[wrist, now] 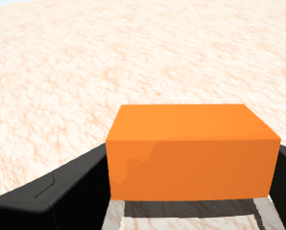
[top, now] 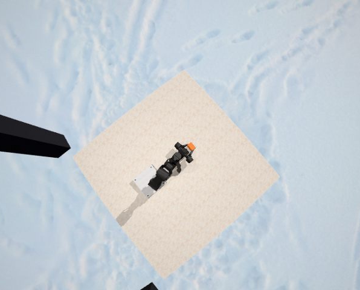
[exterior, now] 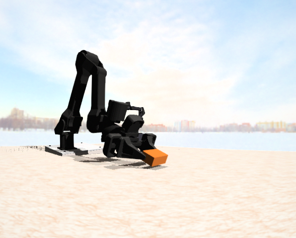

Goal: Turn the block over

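My gripper tip is now 10 mm above the orange block.
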